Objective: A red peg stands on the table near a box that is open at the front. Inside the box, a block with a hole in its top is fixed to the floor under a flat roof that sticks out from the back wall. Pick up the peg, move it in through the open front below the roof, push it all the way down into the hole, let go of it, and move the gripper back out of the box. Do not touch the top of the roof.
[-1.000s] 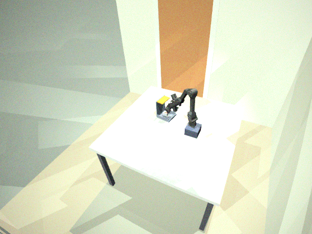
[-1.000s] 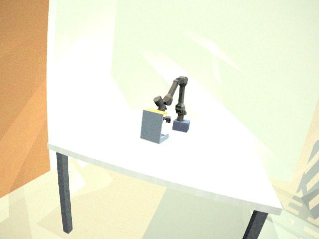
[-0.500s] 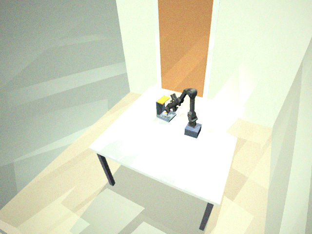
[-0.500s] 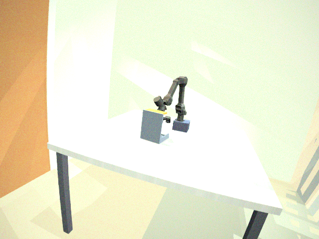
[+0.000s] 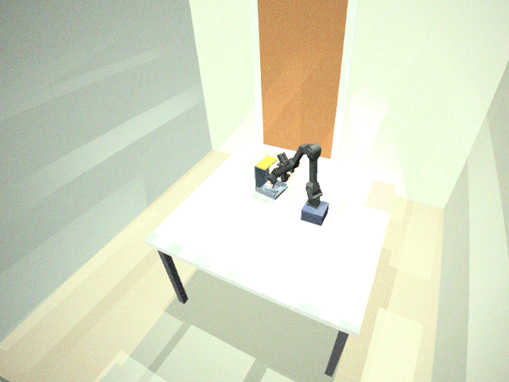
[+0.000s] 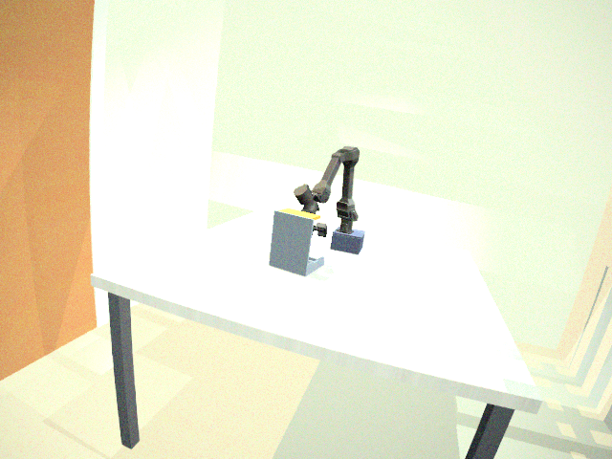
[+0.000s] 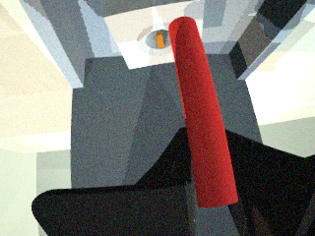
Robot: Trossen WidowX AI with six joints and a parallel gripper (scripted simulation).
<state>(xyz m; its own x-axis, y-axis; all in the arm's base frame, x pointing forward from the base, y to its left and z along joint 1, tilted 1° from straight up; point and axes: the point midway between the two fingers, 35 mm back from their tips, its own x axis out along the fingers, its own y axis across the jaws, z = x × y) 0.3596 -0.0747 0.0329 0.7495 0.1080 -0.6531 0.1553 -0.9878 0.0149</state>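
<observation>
Now: the box wall 5 cm ahead of my gripper tip, 1 cm to the right of it and 2 cm above it. From my gripper tip the other things lie so: red peg (3 cm behind, 1 cm below); then yellow roof (1 cm ahead, 12 cm above).
</observation>
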